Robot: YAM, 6 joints.
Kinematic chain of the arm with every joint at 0, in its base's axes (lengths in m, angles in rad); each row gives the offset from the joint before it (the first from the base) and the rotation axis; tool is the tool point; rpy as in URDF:
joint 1: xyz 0 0 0.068 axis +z
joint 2: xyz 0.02 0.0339 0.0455 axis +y
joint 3: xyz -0.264 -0.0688 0 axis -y
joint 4: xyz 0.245 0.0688 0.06 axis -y
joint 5: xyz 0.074 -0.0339 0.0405 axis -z
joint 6: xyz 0.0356 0 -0.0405 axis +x
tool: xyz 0 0 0 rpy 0 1.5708 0
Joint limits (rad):
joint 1: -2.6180..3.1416
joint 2: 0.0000..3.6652
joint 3: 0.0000..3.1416
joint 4: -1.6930..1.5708
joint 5: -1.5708..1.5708
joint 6: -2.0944..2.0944
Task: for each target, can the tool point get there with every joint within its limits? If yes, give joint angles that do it. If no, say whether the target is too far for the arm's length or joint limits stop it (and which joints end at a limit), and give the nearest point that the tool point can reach.
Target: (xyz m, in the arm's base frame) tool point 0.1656 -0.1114 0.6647
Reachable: yes | joints -0.4263 1.5871 2.2789 0.6236 1.1806 -1.3087
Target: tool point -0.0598 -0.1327 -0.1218
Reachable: yes | joints -1.7708 3.0831 1.0618 -1.0747 1.1330 1.1933
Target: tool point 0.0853 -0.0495 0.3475
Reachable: yes | joints -0.4323 0.7092 1.0752 -1.2191 0.2626 -1.6752
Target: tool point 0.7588 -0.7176 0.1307
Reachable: no: too far | nearest point 0.4692 -0.4437 0.1240 | short by 0.399 m
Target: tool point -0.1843 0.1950 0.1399
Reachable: yes | joints 2.2204 1.7319 0.3714 1.2858 -0.9432 -1.6952
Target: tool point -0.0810 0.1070 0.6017
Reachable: yes | joints -0.7157 0.7545 1.6755 1.3136 -0.8884 -0.5650
